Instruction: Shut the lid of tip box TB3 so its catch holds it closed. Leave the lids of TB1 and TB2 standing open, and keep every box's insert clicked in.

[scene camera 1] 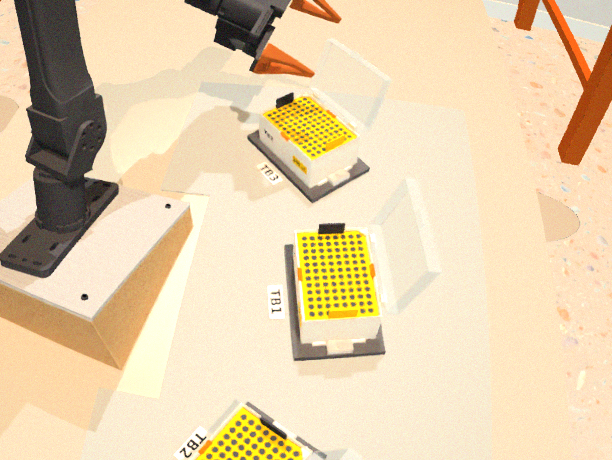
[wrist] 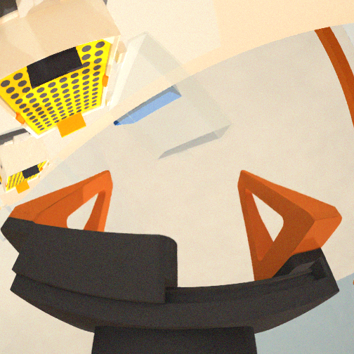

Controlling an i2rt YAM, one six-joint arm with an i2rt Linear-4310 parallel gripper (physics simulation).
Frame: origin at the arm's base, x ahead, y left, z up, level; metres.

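Seen in the pictures: gripper, between the fingertips: (scene camera 1: 327,47); arm's base, origin of its link: (scene camera 1: 63,224).
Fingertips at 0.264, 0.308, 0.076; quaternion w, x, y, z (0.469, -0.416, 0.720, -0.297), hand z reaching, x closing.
Observation:
Offsets run from my fingertips to a thing's top centre, as dx, dy, dz. "pt": to the spot under its first point.
Tip box TB3 {-0.019, -0.063, -0.092} (scene camera 1: 324,165) (wrist: 85,22) stands on its dark base, with its yellow insert {-0.011, -0.054, -0.083} (scene camera 1: 307,122) (wrist: 67,95) seated level. Its clear lid {pt +0.038, +0.005, -0.045} (scene camera 1: 352,75) (wrist: 197,141) stands open on the side away from the robot's base. My gripper (scene camera 1: 327,47) (wrist: 174,177) is open and empty, raised beyond the black-tab side of TB3, near the lid. In the scene view, tip box TB1 {+0.052, -0.289, -0.092} (scene camera 1: 340,327) has its lid {pt +0.140, -0.272, -0.043} (scene camera 1: 415,245) standing open and its insert {+0.064, -0.286, -0.083} (scene camera 1: 337,272) seated. Tip box TB2 {pt +0.025, -0.497, -0.101} (scene camera 1: 260,445) is cut off by the frame; a small part of its lid (scene camera 1: 345,454) shows.
The robot's base sits on a wooden block (scene camera 1: 145,295) at the left. An orange frame post (scene camera 1: 587,105) stands beyond the right table edge. A smaller, more distant box (wrist: 17,157) shows at the left of the wrist view. A blue object (wrist: 150,106) shows through TB3's lid.

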